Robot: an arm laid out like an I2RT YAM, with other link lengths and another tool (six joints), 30 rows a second.
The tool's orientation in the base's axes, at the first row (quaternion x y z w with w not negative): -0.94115, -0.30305, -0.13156, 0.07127
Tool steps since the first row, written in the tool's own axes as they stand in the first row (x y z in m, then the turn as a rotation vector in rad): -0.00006, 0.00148, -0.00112, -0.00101, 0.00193, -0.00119; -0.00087, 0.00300, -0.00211, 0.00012, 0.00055, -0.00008; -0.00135, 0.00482, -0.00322, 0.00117, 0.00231, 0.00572; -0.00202, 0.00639, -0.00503, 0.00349, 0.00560, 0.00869; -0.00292, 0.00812, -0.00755, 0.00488, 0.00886, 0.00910; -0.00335, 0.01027, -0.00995, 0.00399, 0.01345, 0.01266; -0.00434, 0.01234, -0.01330, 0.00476, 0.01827, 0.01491; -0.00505, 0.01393, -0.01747, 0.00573, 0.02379, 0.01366; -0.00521, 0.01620, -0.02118, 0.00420, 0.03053, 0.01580; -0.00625, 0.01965, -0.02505, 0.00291, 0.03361, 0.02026; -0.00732, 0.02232, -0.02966, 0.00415, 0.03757, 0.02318
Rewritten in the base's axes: 0.00060, -0.00147, 0.00097, 0.00010, -0.00237, 0.00074; 0.00066, -0.00335, 0.00160, 0.00040, -0.00039, 0.00008; 0.00113, -0.00532, 0.00242, 0.00345, 0.00001, -0.00525; 0.00116, -0.00734, 0.00387, 0.00780, -0.00073, -0.00759; 0.00096, -0.00977, 0.00592, 0.01090, -0.00250, -0.00776; 0.00140, -0.01226, 0.00797, 0.01363, -0.00593, -0.01166; 0.00116, -0.01519, 0.01077, 0.01753, -0.00891, -0.01385; 0.00069, -0.01775, 0.01446, 0.02129, -0.01310, -0.01268; 0.00114, -0.02046, 0.01783, 0.02450, -0.01892, -0.01553; 0.00157, -0.02465, 0.02104, 0.02622, -0.02116, -0.02034; 0.00136, -0.02838, 0.02499, 0.03012, -0.02304, -0.02298
